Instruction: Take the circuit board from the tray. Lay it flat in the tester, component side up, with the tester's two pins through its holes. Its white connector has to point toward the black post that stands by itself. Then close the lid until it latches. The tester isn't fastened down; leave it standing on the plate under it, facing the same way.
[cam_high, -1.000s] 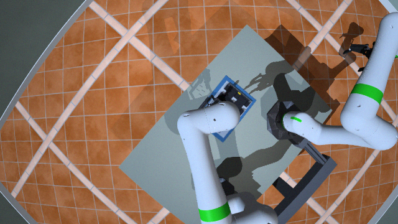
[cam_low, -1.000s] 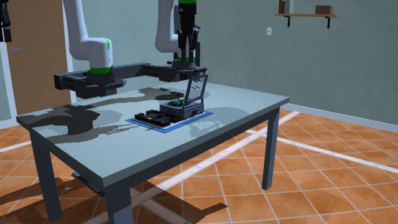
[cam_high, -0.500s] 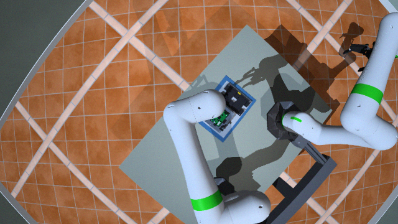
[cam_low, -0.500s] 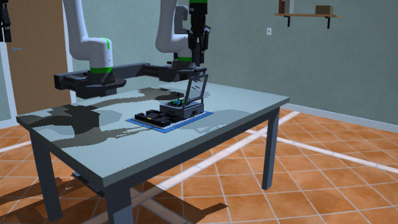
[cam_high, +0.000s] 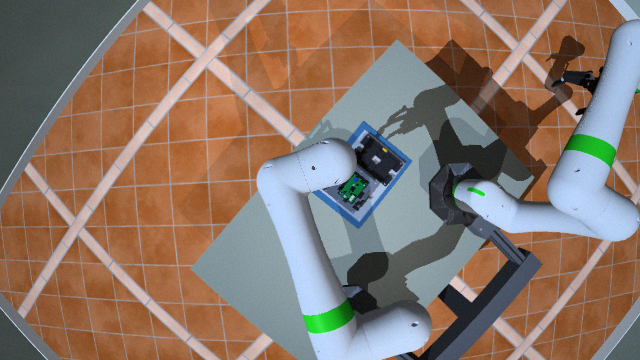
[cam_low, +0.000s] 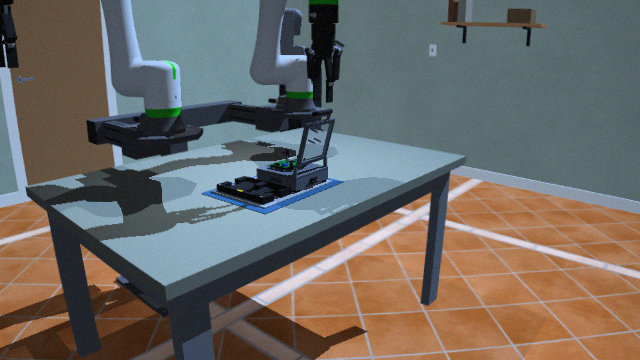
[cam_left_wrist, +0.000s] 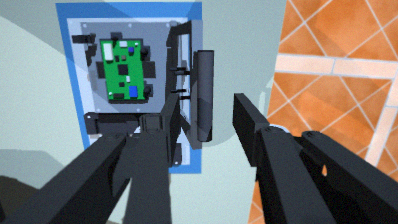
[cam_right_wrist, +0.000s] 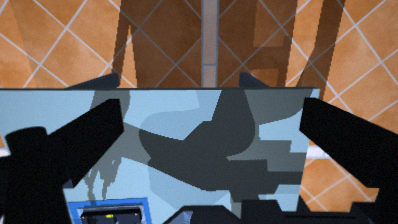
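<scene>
My left hand is 15 cm above the clear lid and 2 cm past it. Also, from my left hand: green circuit board (26 cm below, 15 cm behind, 1 cm to the right); black tray (31 cm below, 18 cm to the right, 15 cm behind).
</scene>
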